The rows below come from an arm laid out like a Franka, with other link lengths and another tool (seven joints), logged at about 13 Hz.
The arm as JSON. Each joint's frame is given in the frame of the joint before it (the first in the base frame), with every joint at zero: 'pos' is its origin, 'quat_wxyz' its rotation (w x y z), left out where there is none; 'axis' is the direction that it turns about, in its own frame. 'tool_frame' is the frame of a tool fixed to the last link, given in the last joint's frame.
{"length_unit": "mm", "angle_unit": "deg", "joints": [
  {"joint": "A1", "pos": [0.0, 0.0, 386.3], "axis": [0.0, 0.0, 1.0]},
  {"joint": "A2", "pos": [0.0, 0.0, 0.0], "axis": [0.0, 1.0, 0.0]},
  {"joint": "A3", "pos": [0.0, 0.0, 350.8], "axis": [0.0, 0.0, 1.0]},
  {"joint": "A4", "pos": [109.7, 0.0, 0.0], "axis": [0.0, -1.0, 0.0]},
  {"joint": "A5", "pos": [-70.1, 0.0, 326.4], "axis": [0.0, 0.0, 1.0]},
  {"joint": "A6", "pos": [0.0, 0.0, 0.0], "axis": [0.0, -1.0, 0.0]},
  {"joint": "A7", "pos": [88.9, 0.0, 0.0], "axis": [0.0, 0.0, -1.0]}
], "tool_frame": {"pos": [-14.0, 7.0, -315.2], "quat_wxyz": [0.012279, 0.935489, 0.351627, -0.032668]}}
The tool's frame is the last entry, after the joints.
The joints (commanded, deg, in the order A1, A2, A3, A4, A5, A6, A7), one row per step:
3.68, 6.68, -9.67, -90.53, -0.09, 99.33, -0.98
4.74, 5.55, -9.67, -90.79, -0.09, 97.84, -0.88
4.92, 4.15, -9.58, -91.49, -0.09, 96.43, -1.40
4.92, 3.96, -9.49, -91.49, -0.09, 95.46, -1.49
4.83, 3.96, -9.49, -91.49, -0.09, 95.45, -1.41
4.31, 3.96, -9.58, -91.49, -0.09, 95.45, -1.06
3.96, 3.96, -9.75, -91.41, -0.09, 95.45, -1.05
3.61, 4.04, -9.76, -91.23, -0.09, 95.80, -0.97
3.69, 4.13, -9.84, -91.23, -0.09, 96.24, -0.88
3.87, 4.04, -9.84, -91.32, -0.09, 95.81, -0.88
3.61, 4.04, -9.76, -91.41, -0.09, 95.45, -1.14
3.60, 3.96, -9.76, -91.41, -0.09, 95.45, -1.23
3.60, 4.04, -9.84, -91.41, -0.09, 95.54, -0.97
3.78, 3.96, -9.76, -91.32, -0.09, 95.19, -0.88
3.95, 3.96, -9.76, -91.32, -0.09, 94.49, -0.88
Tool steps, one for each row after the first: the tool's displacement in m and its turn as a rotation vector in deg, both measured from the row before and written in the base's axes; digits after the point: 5 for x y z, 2 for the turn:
-0.00961, 0.01114, 0.00687, 0.25, 0.61, 0.93
-0.01249, 0.00315, 0.00626, 0.29, 0.72, 0.76
-0.00548, 0.00121, 0.00046, 0.10, 0.78, 0.17
-0.00010, -0.00082, -0.00001, 0.00, 0.01, -0.17
-0.00037, -0.00564, 0.00001, -0.01, -0.01, -0.96
-0.00002, -0.00490, 0.00059, -0.02, -0.08, -0.53
0.00257, -0.00363, 0.00100, -0.06, -0.45, -0.43
0.00252, -0.00021, -0.00023, -0.06, -0.35, -0.08
-0.00272, 0.00197, -0.00039, 0.06, 0.43, 0.17
-0.00259, -0.00152, -0.00113, 0.05, 0.45, 0.07
-0.00011, -0.00012, 0.00075, 0.01, -0.08, 0.08
0.00055, -0.00073, -0.00062, -0.02, -0.01, -0.34
-0.00134, 0.00261, 0.00092, 0.04, 0.18, 0.17
-0.00370, 0.00197, -0.00089, 0.07, 0.70, 0.16

